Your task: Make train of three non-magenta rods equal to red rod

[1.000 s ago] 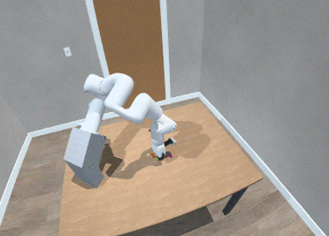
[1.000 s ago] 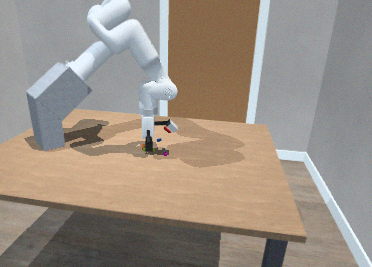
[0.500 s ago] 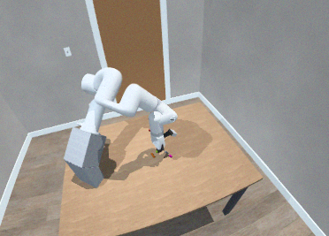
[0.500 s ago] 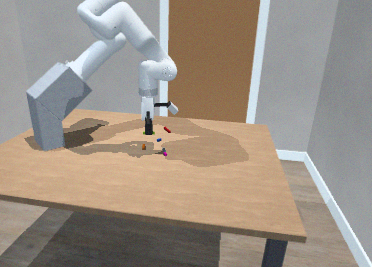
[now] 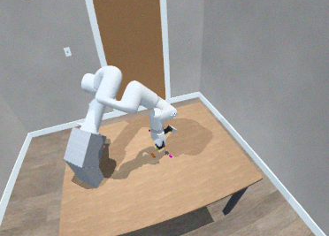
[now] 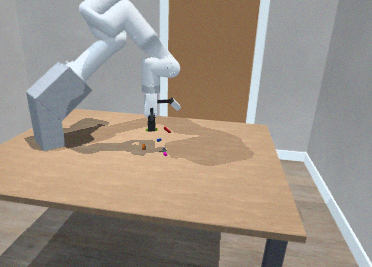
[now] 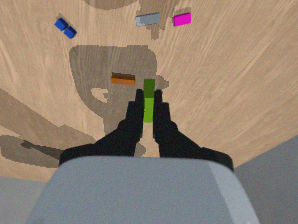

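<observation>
Now: hand 8 cm past the red rod, 25 cm to the right of it and 12 cm above it. Round my hand: orange rod (6 cm behind, 1 cm to the left, 12 cm below); then grey rod (4 cm ahead, 4 cm to the left, 12 cm below); then lime rod (2 cm below).
</observation>
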